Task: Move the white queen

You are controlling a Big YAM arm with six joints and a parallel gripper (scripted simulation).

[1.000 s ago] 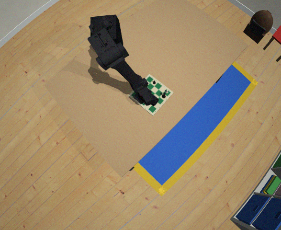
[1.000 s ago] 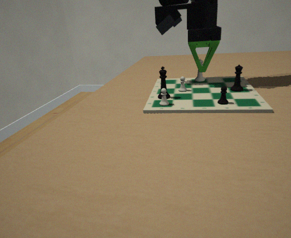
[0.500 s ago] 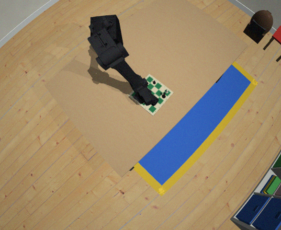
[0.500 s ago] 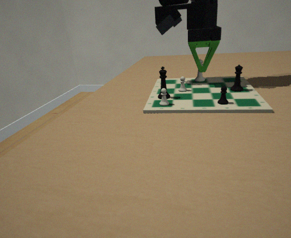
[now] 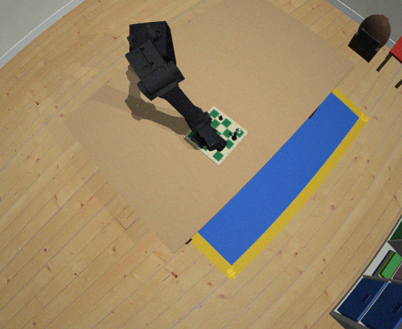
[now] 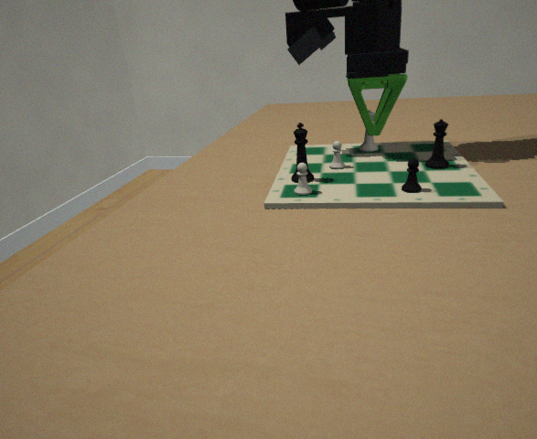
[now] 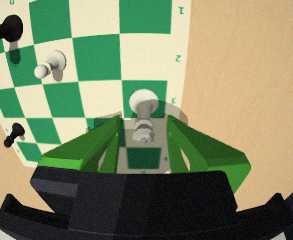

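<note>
Now: the white queen 1 cm below my hand. Also, from my hand: black queen (9 cm to the left, 5 cm behind, 1 cm below); then black king (10 cm to the left, 10 cm ahead); then green-and-cream chessboard (7 cm to the left, 3 cm below, 2 cm ahead).
</note>
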